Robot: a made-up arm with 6 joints.
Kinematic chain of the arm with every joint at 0, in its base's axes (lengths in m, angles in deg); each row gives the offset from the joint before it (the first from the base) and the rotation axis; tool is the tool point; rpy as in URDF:
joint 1: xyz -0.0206 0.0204 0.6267 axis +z
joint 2: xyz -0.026 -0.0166 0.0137 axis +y
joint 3: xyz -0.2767 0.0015 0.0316 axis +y
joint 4: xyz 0.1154 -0.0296 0.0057 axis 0.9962 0 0.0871
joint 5: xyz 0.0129 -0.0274 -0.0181 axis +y
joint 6: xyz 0.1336 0.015 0.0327 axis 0.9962 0 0.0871
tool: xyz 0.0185 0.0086 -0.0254 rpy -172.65 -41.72 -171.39
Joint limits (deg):
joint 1: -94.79..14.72
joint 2: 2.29..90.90
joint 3: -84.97..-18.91
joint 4: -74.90..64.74
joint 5: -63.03..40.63
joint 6: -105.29..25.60
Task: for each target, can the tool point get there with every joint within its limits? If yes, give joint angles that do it. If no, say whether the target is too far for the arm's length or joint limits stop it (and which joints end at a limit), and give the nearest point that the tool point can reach.
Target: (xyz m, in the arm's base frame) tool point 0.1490 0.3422 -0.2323
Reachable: no: too far | nearest point 0.0419 0.0428 0.6429 | short by 0.931 m
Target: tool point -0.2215 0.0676 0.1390
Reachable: no: joint limits stop it (at a limit: joint 1, joint 2, joint 3, joint 6) | nearest point -0.1109 0.0057 0.6388 | short by 0.516 m
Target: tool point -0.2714 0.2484 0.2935
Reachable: no: joint limits stop it (at a limit: joint 1, joint 2, joint 3, joint 5) | nearest point -0.1235 0.0681 0.6659 | short by 0.439 m
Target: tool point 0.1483 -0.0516 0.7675
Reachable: yes | joints -2.55 75.05 -45.81 47.76 -1.29 -80.96
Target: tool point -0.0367 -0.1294 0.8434
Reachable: yes | joints -71.40 60.81 -36.52 -34.27 -12.34 -89.11
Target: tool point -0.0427 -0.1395 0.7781
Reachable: yes | joints -76.74 68.69 -42.68 53.61 -4.53 -61.10
